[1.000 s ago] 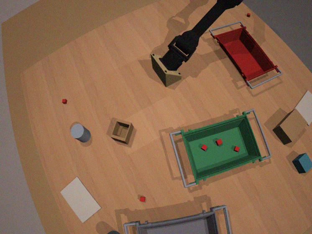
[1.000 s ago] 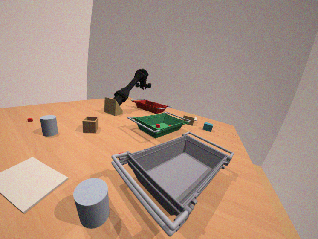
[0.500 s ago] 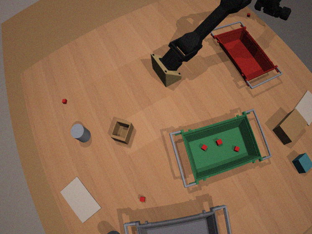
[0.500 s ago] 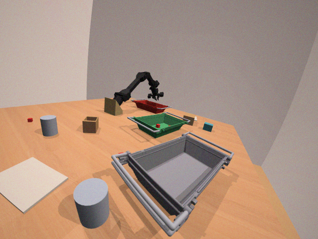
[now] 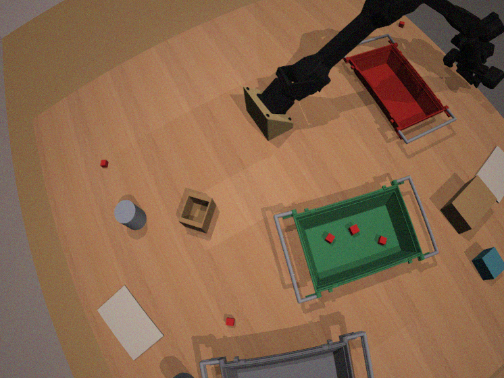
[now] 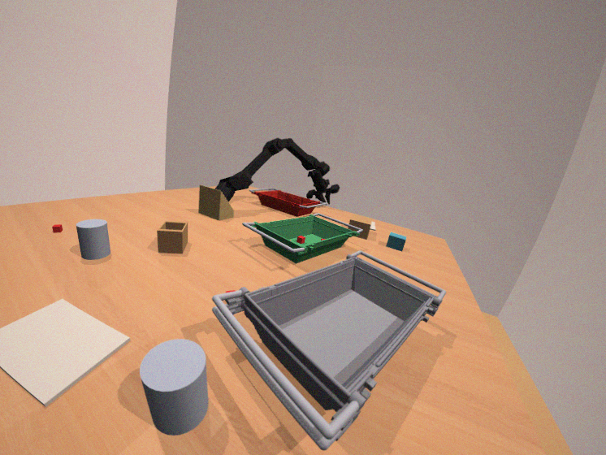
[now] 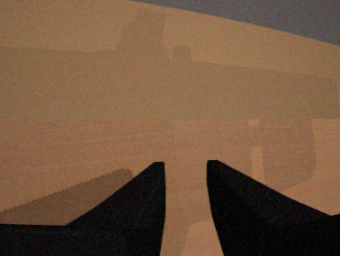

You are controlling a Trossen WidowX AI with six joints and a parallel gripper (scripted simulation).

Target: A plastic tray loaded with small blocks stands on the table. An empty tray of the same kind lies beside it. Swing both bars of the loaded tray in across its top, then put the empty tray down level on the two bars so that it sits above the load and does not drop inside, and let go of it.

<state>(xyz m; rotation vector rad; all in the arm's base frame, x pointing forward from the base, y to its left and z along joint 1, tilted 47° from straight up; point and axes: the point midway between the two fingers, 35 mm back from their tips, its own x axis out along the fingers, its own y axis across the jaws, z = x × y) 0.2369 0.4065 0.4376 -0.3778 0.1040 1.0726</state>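
Right now the tan block is 340 mm to the right of my gripper tip, 240 mm ahead of it and 10 mm above it. The rest, counted from my gripper tip: box (890 mm to the right, 130 mm behind); red tray (280 mm to the right, 130 mm behind, 30 mm above); teal cube (390 mm to the right, 380 mm ahead, 10 mm above).
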